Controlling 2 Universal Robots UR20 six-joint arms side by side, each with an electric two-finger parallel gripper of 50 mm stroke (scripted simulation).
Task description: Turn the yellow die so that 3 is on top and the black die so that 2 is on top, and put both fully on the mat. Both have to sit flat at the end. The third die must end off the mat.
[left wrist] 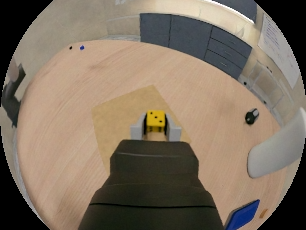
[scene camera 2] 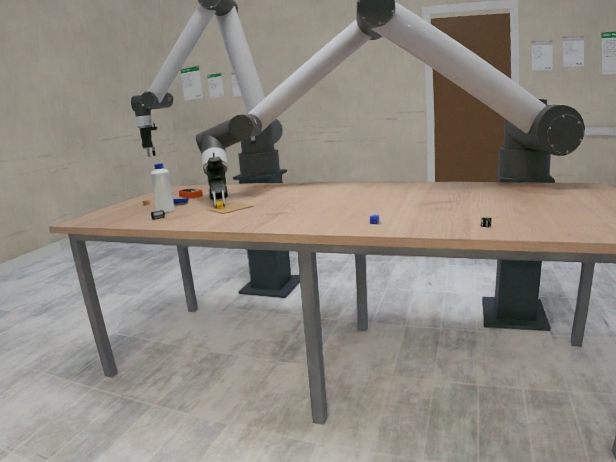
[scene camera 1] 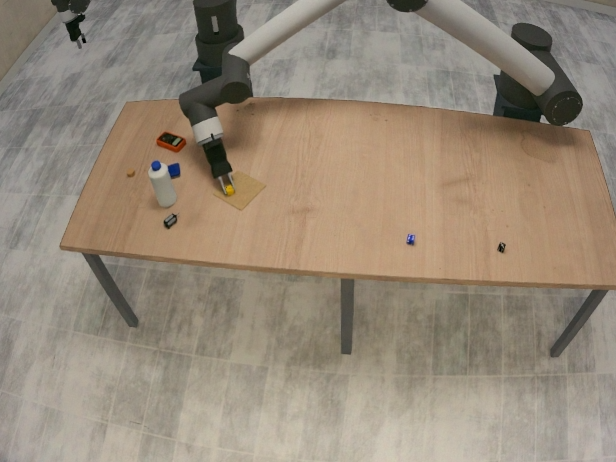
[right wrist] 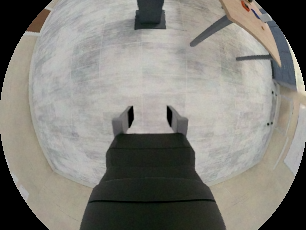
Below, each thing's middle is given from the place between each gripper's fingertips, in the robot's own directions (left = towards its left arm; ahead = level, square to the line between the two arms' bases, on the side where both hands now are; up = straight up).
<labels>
I see my left gripper 3 cm to the right of the tan mat (scene camera 1: 247, 188), 2 cm past it and 2 cm above it. The rest, counted from my left hand: white bottle (scene camera 1: 159, 175) (23 cm to the right, 8 cm ahead, 7 cm above).
I see the white bottle 87 cm ahead of my right hand, 95 cm to the left of it and 7 cm below it. Round my right hand: tan mat 78 cm ahead, 122 cm to the left, 16 cm below.
</labels>
